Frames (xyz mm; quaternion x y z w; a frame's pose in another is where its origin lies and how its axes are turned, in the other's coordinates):
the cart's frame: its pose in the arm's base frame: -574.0 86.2 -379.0 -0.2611 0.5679 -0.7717 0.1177
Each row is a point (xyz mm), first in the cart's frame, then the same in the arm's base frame.
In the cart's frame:
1: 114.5 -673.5 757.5
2: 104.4 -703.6 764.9
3: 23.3 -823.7 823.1
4: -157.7 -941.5 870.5
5: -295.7 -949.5 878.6
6: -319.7 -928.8 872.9
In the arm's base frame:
1: -185.8 -365.5 449.2
2: -170.0 -356.8 476.3
3: -57.1 -326.2 579.8
4: 133.1 -239.7 651.9
5: 253.8 -177.7 624.0
6: 268.4 -168.3 596.9

